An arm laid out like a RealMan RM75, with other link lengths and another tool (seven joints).
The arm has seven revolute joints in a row. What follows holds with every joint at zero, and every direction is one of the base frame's.
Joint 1 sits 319.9 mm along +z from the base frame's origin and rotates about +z.
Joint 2 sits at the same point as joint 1 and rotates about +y.
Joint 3 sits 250.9 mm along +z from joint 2 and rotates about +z.
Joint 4 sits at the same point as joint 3 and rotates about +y.
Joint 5 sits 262.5 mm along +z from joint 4 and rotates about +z.
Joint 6 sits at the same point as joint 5 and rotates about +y.
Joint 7 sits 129.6 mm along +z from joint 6 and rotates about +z.
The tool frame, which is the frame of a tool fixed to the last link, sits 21.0 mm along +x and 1.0 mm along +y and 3.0 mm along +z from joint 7; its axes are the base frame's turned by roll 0.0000, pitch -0.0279 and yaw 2.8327 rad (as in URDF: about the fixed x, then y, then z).
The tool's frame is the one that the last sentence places.
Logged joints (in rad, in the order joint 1, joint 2, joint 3, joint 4, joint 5, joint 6, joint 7), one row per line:
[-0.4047 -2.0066 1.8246 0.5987 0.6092 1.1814 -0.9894]
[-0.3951 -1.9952 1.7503 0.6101 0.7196 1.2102 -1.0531]
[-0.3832 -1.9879 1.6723 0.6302 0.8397 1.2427 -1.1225]
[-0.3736 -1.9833 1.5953 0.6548 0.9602 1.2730 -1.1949]
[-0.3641 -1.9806 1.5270 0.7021 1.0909 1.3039 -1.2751]
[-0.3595 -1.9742 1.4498 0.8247 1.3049 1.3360 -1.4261]
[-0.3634 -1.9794 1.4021 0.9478 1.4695 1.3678 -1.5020]
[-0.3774 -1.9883 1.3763 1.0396 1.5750 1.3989 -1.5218]
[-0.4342 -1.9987 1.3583 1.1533 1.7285 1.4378 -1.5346]
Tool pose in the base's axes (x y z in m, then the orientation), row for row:
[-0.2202 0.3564 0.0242 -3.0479 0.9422 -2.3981]
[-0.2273 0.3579 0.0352 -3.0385 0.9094 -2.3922]
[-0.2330 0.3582 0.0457 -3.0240 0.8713 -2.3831]
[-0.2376 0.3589 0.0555 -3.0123 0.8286 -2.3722]
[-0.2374 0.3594 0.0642 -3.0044 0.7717 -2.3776]
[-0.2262 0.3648 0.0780 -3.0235 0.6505 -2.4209]
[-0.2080 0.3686 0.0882 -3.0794 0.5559 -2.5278]
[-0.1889 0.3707 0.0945 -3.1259 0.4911 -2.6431]
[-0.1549 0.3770 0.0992 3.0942 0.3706 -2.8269]
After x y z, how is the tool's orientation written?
As angles about the fixed x, y, z axes (roll, pitch, yaw), in radians.
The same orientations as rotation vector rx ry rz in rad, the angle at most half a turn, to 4 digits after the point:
[-0.7547 2.0812 0.3128]
[-0.7685 2.1086 0.2937]
[-0.7853 2.1391 0.2680]
[-0.8083 2.1722 0.2433]
[-0.8218 2.2230 0.2077]
[-0.8310 2.3460 0.1582]
[-0.7604 2.4755 0.1464]
[-0.6506 2.5774 0.1441]
[-0.4477 2.7430 0.1467]

